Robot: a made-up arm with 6 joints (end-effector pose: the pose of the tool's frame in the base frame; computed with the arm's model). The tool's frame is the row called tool.
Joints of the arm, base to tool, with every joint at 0 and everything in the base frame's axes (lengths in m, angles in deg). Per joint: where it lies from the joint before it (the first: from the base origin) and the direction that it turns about. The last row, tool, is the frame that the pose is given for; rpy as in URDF.
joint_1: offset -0.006 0.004 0.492 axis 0 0 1
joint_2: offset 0.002 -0.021 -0.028 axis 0.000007 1 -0.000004
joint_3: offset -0.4 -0.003 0.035 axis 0.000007 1 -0.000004
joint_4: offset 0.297 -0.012 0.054 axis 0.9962 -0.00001 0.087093
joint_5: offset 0.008 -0.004 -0.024 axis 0.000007 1 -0.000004
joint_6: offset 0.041 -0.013 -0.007 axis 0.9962 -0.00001 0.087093
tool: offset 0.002 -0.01 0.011 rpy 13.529 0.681 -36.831
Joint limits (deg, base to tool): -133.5..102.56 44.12..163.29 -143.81..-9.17 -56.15..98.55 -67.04..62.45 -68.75..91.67
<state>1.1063 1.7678 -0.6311 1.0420 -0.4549 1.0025</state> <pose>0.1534 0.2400 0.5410 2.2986 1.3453 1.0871</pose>
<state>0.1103 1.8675 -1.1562 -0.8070 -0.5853 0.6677</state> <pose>0.4587 -0.0082 0.6704 0.0981 0.2411 -0.1340</pose>
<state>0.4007 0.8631 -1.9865 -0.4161 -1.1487 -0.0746</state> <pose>-0.1384 -0.1105 1.1117 2.8649 -0.7101 -2.3842</pose>
Working (the frame after each row of the table, in the pose's form):
after joint_1: -0.0060 0.0040 0.4920 0.0000 0.0000 0.4007
after joint_2: 0.0040 -0.0146 0.4640 0.0000 0.8631 0.4007
after joint_3: -0.2097 -0.1084 0.7907 0.0000 -1.1234 0.4007
after joint_4: -0.1316 -0.0883 1.0818 -0.3401 -1.1295 0.3182
after joint_5: -0.1064 -0.0924 1.0800 -2.9289 -0.8297 2.9922
after joint_6: -0.1284 -0.1004 1.1167 -3.0103 -0.8308 3.0017

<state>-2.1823 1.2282 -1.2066 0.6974 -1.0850 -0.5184</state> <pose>-0.1834 -0.1420 0.9003 1.0795 -0.2745 2.6911</pose>
Working (the frame after each row of the table, in the pose's form):
after joint_1: -0.0060 0.0040 0.4920 0.0000 0.0000 -2.1823
after joint_2: -0.0243 0.0144 0.4640 0.0000 1.2282 -2.1823
after joint_3: 0.0314 0.0992 0.8525 0.0000 0.0216 -2.1823
after joint_4: -0.1495 -0.1380 0.9001 0.6956 0.0013 -2.1263
after joint_5: -0.1433 -0.1513 0.8791 1.0595 -0.7454 -3.0071
after joint_6: -0.1831 -0.1564 0.8960 0.5703 -0.7129 -3.0481

